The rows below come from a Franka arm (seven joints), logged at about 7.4 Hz.
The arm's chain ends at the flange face. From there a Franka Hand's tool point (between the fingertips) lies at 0.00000 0.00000 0.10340 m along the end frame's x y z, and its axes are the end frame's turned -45 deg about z.
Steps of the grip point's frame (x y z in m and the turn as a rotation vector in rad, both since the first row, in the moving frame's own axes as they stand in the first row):
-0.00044, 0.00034, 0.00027, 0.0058, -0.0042, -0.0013
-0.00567, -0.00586, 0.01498, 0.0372, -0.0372, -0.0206
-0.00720, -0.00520, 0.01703, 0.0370, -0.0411, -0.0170
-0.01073, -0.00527, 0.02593, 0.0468, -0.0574, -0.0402
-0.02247, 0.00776, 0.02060, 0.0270, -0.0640, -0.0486
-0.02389, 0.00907, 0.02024, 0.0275, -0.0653, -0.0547
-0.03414, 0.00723, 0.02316, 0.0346, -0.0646, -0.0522
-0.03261, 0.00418, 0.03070, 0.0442, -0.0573, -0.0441
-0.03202, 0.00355, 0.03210, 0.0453, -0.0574, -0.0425
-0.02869, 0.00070, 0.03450, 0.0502, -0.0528, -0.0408
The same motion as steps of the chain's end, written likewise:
0.00066, 0.00067, 0.00027, 0.0011, -0.0071, -0.0013
-0.00272, -0.00019, 0.01512, 0.0000, -0.0526, -0.0206
-0.00306, 0.00107, 0.01719, -0.0029, -0.0552, -0.0170
-0.00372, 0.00293, 0.02621, -0.0075, -0.0737, -0.0402
-0.00382, 0.01851, 0.02085, -0.0262, -0.0643, -0.0486
-0.00378, 0.02036, 0.02050, -0.0267, -0.0656, -0.0547
-0.01184, 0.02687, 0.02344, -0.0212, -0.0701, -0.0522
-0.01271, 0.02489, 0.03097, -0.0093, -0.0718, -0.0441
-0.01265, 0.02411, 0.03238, -0.0086, -0.0726, -0.0425
-0.01227, 0.02044, 0.03477, -0.0018, -0.0728, -0.0408

